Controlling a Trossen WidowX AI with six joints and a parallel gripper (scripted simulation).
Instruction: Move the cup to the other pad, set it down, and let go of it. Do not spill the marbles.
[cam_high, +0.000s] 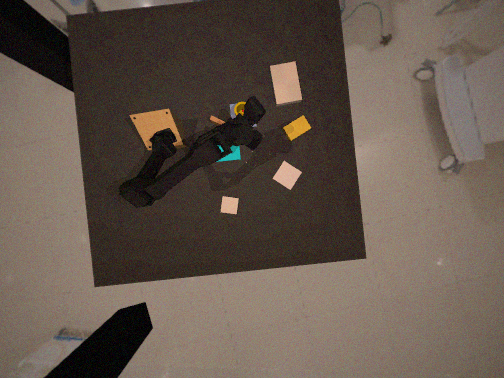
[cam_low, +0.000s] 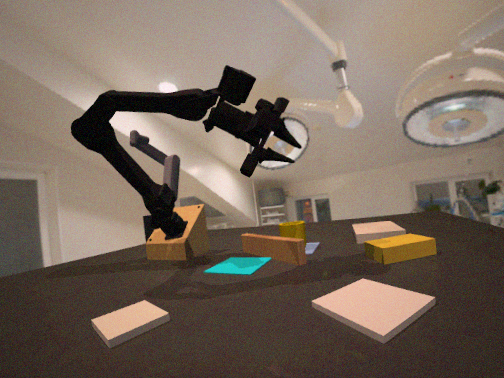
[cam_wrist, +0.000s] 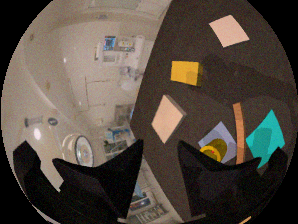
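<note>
My gripper tip is 20 cm above the yellow cup, 10 cm to the right of it and 5 cm past it. From my gripper tip the other things lie so: cyan pad 24 cm below, 16 cm behind, 3 cm to the right; brown wooden bar 22 cm below, 10 cm behind, 4 cm to the left.
</note>
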